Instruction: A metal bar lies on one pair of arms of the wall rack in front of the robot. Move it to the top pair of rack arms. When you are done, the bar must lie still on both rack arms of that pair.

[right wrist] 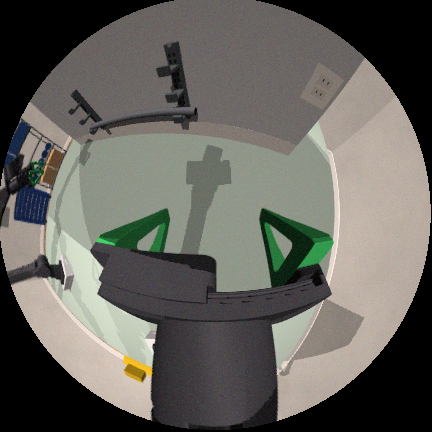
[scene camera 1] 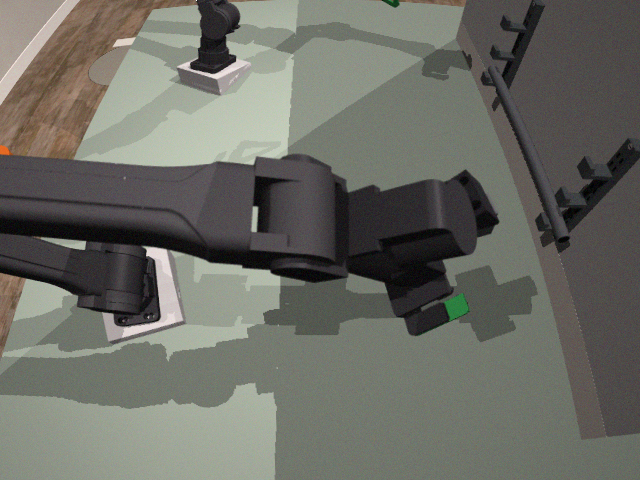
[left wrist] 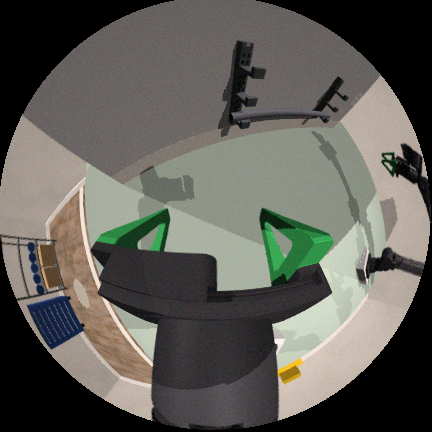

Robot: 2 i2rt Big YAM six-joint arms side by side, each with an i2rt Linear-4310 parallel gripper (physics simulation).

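A dark grey metal bar [scene camera 1: 527, 144] [left wrist: 280, 114] [right wrist: 145, 114] lies across the lowest pair of arms of the wall rack [scene camera 1: 628, 150] [left wrist: 242, 55] [right wrist: 172, 55]. The rack has two uprights with three arms each. The top arm of one upright [scene camera 1: 594, 168] [left wrist: 257, 73] [right wrist: 164, 70] bears nothing. My left gripper [left wrist: 214, 212] is open and empty, away from the bar; a green part of it shows at the top edge in scene camera 1. My right gripper [right wrist: 214, 213] is open and empty, out from the wall and apart from the bar; one finger is hidden in scene camera 1.
The grey wall panel [scene camera 1: 610, 310] [left wrist: 150, 90] [right wrist: 250, 75] carries the rack. An outlet [right wrist: 321, 86] is on it at the right. The right arm crosses the middle of scene camera 1. White bases [scene camera 1: 219, 81] stand on the green floor. A blue slatted object [left wrist: 56, 322] is at the far left.
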